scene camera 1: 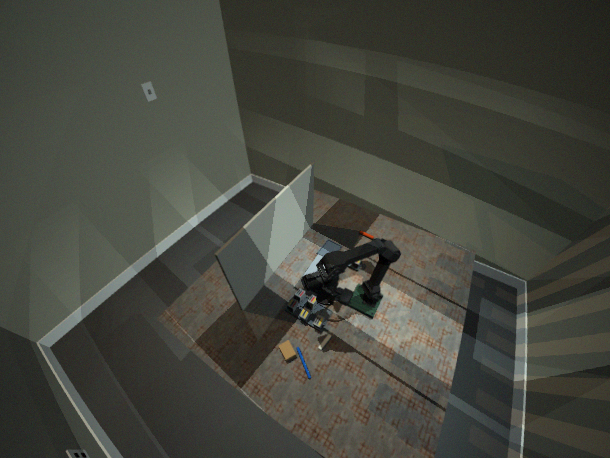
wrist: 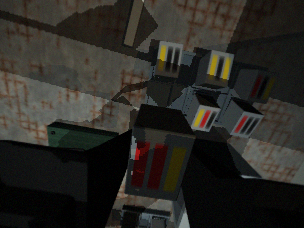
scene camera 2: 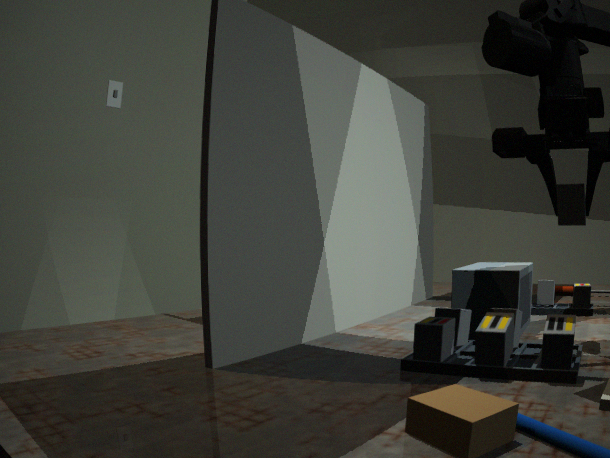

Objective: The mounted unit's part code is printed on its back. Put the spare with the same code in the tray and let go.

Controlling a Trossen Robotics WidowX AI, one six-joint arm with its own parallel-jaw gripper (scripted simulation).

Scene:
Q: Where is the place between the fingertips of my gripper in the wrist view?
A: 156,138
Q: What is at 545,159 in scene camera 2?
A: My gripper.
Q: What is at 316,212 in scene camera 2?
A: A tall grey panel.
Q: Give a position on a grey mounted unit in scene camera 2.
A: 479,287

